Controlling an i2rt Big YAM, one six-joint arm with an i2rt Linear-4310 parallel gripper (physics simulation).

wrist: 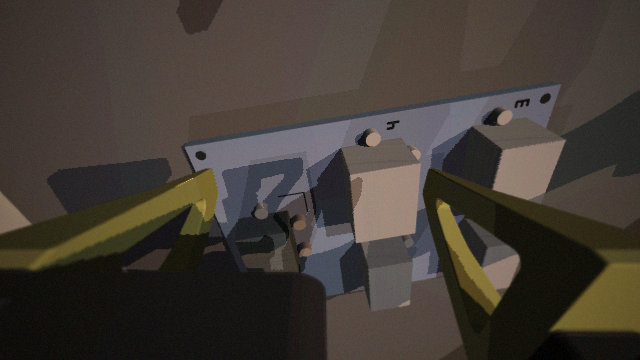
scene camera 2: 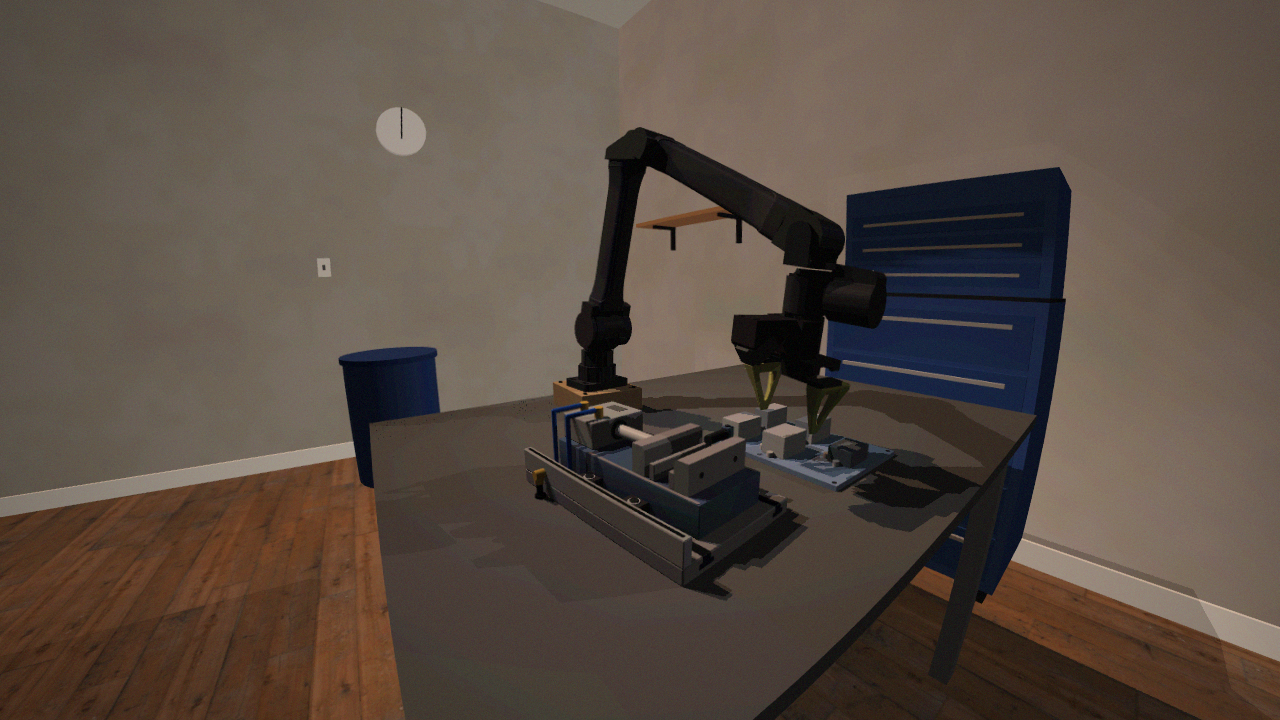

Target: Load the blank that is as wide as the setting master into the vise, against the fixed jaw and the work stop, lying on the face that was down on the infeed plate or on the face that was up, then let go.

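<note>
My gripper is open and empty, low over the blue-grey infeed plate. In the wrist view, a large pale blank beside the mark "4" shows between the fingertips, nearer the right one. A smaller blank is below it. Another large blank is by the mark "3", with a smaller blank partly behind the right finger. A dark block is at the plate's left. The vise's holed jaw and rod-side jaw stand apart.
The vise base has a long front rail and stands on the table, beside the plate. Small round pegs rise from the plate near the blanks. The arm's wooden base block is behind the vise. A blue cabinet stands beyond the table.
</note>
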